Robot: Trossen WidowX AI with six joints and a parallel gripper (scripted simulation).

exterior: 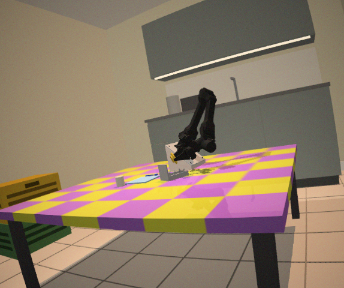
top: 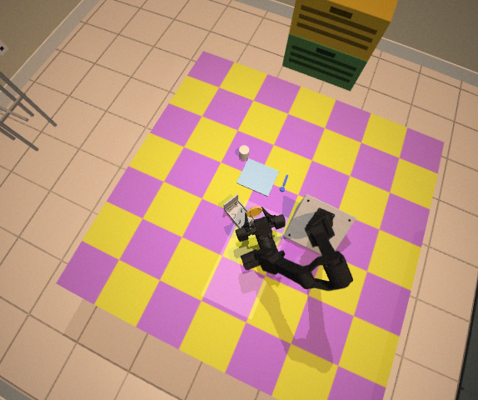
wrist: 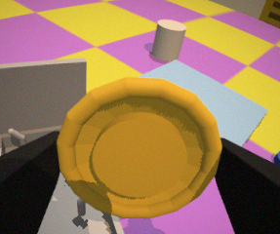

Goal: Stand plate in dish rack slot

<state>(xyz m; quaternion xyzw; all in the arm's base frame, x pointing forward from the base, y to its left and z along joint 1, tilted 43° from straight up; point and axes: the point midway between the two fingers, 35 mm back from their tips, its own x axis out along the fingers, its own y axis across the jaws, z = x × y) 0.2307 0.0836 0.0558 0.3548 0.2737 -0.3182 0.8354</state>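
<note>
My gripper tip is 60 mm above the grey dish rack, 50 mm short of it and 20 mm to the right of it. Also, from my gripper tip: blue spoon: 190 mm to the right, 80 mm below, 70 mm behind; then yellow plate: 10 mm to the left; then light blue mat: 170 mm to the right, 90 mm below, 50 mm ahead.
</note>
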